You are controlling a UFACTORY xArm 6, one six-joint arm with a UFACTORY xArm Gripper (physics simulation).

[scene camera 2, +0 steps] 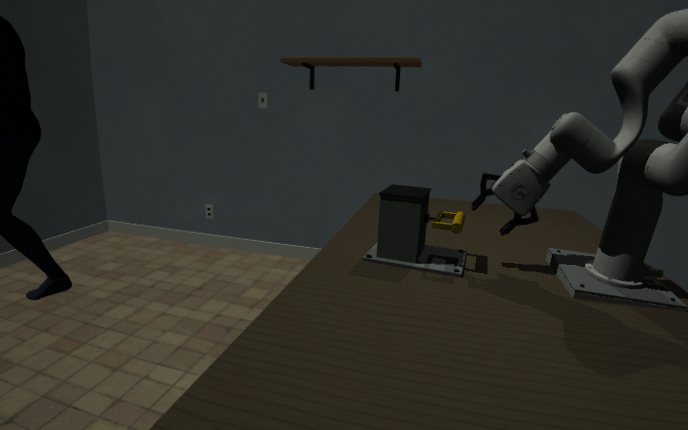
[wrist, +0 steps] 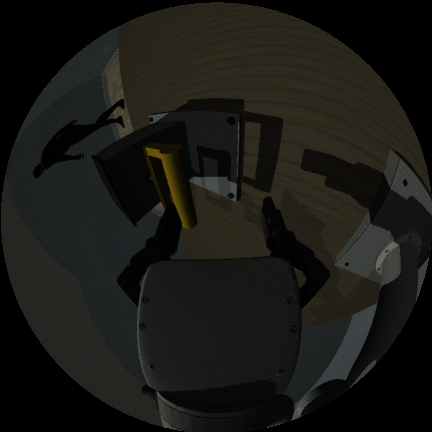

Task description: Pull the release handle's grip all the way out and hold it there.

my gripper: scene camera 2; wrist
same spot on my gripper: [scene camera 2: 478, 201] = [wrist: 176, 236]
